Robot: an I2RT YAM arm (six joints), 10 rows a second.
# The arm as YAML. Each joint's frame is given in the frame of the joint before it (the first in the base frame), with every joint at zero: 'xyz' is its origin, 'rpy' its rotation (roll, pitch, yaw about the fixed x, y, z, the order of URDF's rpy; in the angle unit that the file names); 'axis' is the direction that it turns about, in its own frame. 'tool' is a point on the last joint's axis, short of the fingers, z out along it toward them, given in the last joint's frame.
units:
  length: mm
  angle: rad
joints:
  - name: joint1
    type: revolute
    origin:
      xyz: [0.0, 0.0, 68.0]
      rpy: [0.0, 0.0, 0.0]
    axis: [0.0, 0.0, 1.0]
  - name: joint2
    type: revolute
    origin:
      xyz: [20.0, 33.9, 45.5]
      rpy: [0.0, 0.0, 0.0]
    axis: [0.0, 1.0, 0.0]
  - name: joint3
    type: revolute
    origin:
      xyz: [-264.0, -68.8, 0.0]
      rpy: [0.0, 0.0, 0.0]
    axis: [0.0, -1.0, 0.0]
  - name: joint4
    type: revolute
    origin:
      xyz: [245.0, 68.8, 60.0]
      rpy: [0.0, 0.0, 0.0]
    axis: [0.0, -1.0, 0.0]
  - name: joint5
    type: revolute
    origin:
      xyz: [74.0, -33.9, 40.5]
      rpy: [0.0, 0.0, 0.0]
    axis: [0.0, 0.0, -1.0]
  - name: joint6
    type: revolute
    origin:
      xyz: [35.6, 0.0, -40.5]
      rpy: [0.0, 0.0, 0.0]
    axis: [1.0, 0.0, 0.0]
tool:
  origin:
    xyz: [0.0, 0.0, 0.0]
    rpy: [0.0, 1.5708, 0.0]
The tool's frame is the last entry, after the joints.
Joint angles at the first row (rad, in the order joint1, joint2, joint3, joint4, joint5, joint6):
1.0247, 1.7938, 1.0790, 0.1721, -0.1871, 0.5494
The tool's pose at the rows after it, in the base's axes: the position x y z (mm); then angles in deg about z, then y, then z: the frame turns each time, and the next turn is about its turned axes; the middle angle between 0 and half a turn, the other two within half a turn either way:
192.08, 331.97, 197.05, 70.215, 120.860, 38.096
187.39, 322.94, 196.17, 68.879, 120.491, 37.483
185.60, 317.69, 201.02, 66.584, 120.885, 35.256
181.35, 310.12, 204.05, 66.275, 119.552, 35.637
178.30, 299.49, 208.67, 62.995, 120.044, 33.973
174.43, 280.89, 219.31, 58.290, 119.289, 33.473
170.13, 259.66, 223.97, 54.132, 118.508, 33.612
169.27, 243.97, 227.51, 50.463, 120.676, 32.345
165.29, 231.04, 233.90, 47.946, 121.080, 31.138
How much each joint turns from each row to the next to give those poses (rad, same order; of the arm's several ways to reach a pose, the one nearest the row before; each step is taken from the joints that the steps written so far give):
0.0061, -0.0400, -0.0579, 0.0136, 0.0203, 0.0147
0.0002, -0.0346, -0.0488, 0.0225, 0.0195, 0.0026
0.0002, -0.0293, -0.0098, -0.0236, 0.0351, -0.0188
-0.0004, -0.0376, -0.0386, 0.0245, 0.0028, 0.0117
-0.0034, -0.0487, -0.0283, -0.0266, 0.0471, -0.0028
-0.0125, -0.0884, -0.0463, -0.0278, 0.0601, 0.0262
-0.0190, -0.0891, -0.0642, -0.0118, 0.0471, 0.0281
-0.0221, -0.0587, -0.0164, -0.0815, 0.0351, 0.0010
-0.0105, -0.0629, -0.0166, -0.0550, 0.0283, -0.0031

